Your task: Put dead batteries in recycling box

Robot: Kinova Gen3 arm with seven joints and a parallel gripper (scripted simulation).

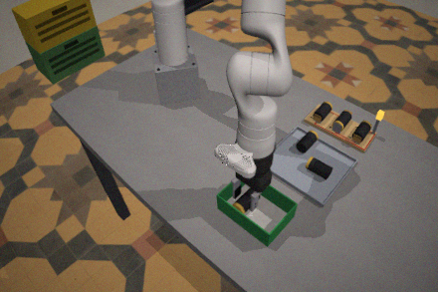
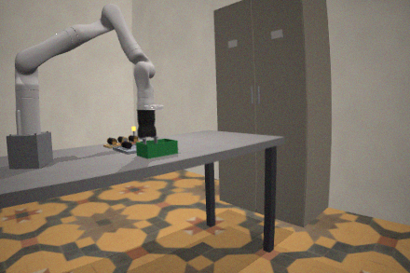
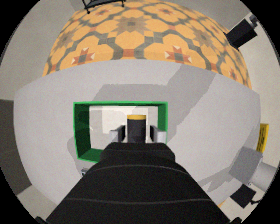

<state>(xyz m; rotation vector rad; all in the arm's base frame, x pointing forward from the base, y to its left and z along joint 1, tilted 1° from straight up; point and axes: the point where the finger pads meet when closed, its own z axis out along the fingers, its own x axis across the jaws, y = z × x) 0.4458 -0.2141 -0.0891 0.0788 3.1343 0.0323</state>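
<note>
My hand is 30 mm short of the green recycling box and 20 mm above it.
</note>
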